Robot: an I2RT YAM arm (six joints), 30 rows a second.
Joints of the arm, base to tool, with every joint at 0 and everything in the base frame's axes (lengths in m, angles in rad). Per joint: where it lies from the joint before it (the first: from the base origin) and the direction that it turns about. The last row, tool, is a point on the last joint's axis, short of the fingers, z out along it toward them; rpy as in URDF.
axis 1: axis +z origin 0 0 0.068
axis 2: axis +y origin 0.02 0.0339 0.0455
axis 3: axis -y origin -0.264 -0.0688 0
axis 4: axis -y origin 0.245 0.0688 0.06
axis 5: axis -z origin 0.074 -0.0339 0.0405
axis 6: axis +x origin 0.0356 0 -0.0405
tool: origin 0 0 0 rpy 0 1.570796 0
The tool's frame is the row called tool.
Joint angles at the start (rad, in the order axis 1, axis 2, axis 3, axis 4, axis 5, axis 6): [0.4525, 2.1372, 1.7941, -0.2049, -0.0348, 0.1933]
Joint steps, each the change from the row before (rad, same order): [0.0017, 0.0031, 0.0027, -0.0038, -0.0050, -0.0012]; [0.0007, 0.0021, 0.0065, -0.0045, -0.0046, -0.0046]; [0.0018, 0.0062, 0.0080, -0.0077, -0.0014, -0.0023]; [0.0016, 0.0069, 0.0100, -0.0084, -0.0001, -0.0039]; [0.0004, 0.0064, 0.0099, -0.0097, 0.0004, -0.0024]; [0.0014, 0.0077, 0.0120, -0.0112, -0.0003, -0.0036]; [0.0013, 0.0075, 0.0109, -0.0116, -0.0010, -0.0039]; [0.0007, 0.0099, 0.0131, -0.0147, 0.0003, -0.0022]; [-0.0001, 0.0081, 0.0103, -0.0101, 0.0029, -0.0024]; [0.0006, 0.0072, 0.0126, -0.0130, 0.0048, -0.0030]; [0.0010, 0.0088, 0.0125, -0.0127, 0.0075, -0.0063]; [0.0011, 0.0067, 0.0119, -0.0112, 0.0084, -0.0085]
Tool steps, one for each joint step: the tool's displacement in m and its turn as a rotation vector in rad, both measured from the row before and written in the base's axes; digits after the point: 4 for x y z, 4 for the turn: [-0.0001, 0.0011, -0.0009, -0.0004, 0.0044, 0.0066]; [0.0003, 0.0007, 0.0008, -0.0013, -0.0007, 0.0070]; [0.0005, 0.0013, -0.0010, -0.0036, 0.0047, 0.0042]; [0.0008, 0.0013, -0.0007, -0.0052, 0.0032, 0.0038]; [0.0009, 0.0007, -0.0006, -0.0047, 0.0045, 0.0013]; [0.0009, 0.0013, -0.0007, -0.0055, 0.0048, 0.0036]; [0.0008, 0.0012, -0.0010, -0.0060, 0.0060, 0.0043]; [0.0012, 0.0010, -0.0017, -0.0069, 0.0093, 0.0017]; [0.0012, 0.0004, -0.0014, -0.0067, 0.0054, -0.0011]; [0.0010, 0.0006, -0.0004, -0.0080, 0.0044, -0.0016]; [0.0011, 0.0008, -0.0013, -0.0124, 0.0036, -0.0015]; [0.0009, 0.0007, -0.0003, -0.0131, -0.0001, -0.0008]
